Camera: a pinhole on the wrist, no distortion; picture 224 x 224 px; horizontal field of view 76.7 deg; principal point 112.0 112.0 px. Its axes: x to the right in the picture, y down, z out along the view. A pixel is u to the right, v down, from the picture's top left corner.
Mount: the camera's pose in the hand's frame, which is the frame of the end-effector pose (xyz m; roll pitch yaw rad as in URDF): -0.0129 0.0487 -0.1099 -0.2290 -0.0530 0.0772
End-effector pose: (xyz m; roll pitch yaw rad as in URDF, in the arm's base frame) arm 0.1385 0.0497 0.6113 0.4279 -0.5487 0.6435
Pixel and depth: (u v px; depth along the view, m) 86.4 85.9 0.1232
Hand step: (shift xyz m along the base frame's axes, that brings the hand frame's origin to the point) -0.0682 0.0011 0.0073
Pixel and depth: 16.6 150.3 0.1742
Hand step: -0.1937 -0.0261 0.0015
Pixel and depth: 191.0 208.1 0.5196
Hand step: -0.2753 0.2240 0.5578
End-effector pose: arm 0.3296 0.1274 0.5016 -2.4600 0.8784 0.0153
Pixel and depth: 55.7 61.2 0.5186
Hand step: -0.3977 0.2876 -0.0114
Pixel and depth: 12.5 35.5 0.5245
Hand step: -0.4588 0.3809 0.1417
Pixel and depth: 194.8 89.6 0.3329
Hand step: -0.0813 0.0803 -0.2760
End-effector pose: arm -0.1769 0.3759 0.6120 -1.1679 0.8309 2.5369
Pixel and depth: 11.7 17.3 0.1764
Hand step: 0.0043 -0.0771 0.1491
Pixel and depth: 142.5 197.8 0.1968
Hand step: 0.0234 -0.1804 -0.1224
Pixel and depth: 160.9 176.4 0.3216
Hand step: -0.0794 -0.2706 -0.1706
